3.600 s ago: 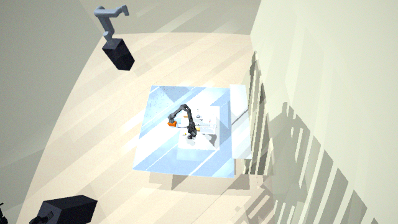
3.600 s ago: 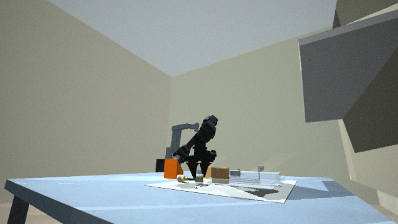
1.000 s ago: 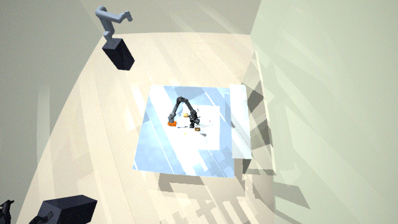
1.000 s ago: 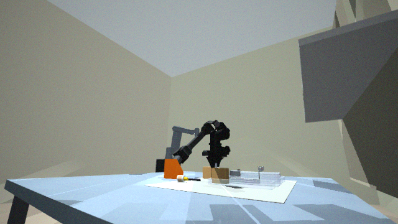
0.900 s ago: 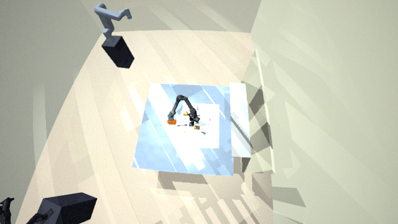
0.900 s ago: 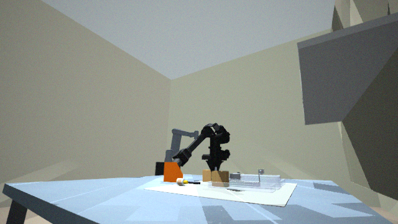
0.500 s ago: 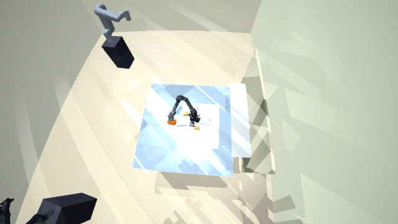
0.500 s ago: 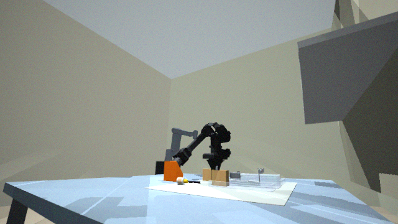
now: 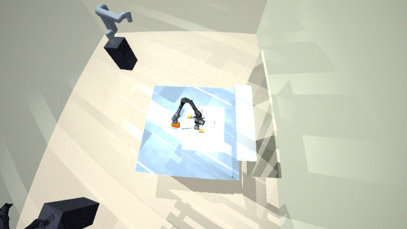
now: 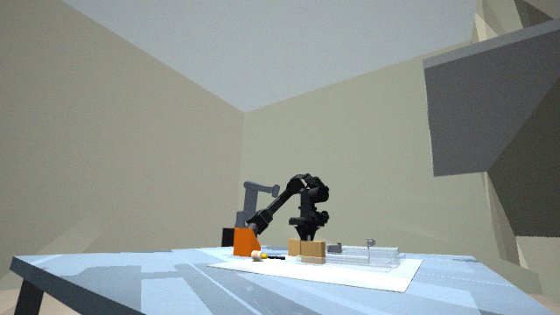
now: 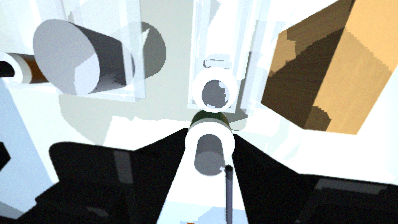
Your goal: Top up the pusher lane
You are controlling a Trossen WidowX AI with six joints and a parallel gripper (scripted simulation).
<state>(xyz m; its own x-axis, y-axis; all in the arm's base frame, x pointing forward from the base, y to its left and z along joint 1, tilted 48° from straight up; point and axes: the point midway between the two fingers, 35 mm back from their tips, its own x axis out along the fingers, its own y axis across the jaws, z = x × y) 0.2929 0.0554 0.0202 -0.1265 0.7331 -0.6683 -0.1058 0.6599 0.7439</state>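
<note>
The brown box is 7 cm ahead of my gripper tip, 7 cm to the right of it and 1 cm below it. From my gripper tip the other things lie so: pusher plate 14 cm ahead, 5 cm to the left; then clear lane 19 cm ahead, 5 cm to the left, 3 cm below; then grey cylinder 4 cm ahead, 13 cm to the left, 2 cm below.
</note>
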